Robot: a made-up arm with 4 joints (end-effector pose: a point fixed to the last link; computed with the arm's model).
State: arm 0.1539 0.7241 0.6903 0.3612
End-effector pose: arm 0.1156 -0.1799 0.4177 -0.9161 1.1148 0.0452
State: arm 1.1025 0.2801 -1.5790 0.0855
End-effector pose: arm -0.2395 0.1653 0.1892 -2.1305 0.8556 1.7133
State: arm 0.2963 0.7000 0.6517 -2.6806
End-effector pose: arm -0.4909 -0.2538 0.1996 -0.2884 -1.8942 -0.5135
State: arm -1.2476 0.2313 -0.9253 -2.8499
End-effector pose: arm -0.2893 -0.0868 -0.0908 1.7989 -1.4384 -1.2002
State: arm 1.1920 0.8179 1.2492 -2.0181
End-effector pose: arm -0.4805 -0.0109 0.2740 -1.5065 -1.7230 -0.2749
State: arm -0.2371 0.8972 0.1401 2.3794
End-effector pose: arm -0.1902 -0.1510 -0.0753 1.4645 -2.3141 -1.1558
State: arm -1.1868 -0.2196 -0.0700 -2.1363
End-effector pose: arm -0.4464 -0.1997 0.2956 0.4736 -0.5267 -1.4029
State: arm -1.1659 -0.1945 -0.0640 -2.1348
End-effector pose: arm -0.4490 -0.2020 0.2916 0.4723 -0.5520 -1.3842
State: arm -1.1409 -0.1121 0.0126 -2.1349
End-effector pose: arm -0.4553 -0.2026 0.2908 0.4575 -0.5729 -1.3717
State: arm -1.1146 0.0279 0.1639 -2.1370
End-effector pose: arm -0.4648 -0.2012 0.2931 0.4287 -0.5858 -1.3693
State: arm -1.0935 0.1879 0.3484 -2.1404
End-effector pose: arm -0.4745 -0.1987 0.2965 0.3937 -0.5884 -1.3770
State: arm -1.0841 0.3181 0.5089 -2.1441
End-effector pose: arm -0.4810 -0.1955 0.3004 0.3632 -0.5798 -1.3924
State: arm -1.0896 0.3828 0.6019 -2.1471
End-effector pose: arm -0.4830 -0.1922 0.3048 0.3455 -0.5613 -1.4117
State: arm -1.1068 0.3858 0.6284 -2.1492
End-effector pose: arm -0.4815 -0.1890 0.3098 0.3402 -0.5364 -1.4315
